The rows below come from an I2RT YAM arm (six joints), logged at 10 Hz.
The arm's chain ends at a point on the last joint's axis. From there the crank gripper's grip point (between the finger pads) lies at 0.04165 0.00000 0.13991 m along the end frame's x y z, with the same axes.
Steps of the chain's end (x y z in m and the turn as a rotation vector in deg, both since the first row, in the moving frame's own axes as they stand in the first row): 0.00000 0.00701 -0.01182 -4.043 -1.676 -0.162; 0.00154 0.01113 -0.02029 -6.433 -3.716 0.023; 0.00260 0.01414 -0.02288 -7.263 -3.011 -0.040; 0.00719 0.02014 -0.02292 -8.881 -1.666 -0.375; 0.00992 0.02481 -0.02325 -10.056 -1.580 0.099; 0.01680 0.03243 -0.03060 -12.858 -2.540 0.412; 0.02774 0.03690 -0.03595 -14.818 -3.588 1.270; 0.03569 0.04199 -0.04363 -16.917 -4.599 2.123; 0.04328 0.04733 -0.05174 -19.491 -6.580 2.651; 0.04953 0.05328 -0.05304 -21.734 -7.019 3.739; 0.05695 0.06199 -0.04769 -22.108 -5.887 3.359
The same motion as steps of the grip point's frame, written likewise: -0.00409 0.01680 -0.01101 -4.043 -1.676 -0.162; -0.00760 0.02696 -0.01877 -6.433 -3.716 0.023; -0.00478 0.03193 -0.02201 -7.263 -3.011 -0.040; 0.00319 0.04157 -0.02343 -8.881 -1.666 -0.375; 0.00605 0.04941 -0.02432 -10.056 -1.580 0.099; 0.01050 0.06404 -0.03245 -12.858 -2.540 0.412; 0.01859 0.07381 -0.03842 -14.818 -3.588 1.270; 0.02372 0.08445 -0.04706 -16.917 -4.599 2.123; 0.02616 0.09621 -0.05630 -19.491 -6.580 2.651; 0.03075 0.10797 -0.05955 -21.734 -7.019 3.739; 0.04111 0.11730 -0.05499 -22.108 -5.887 3.359
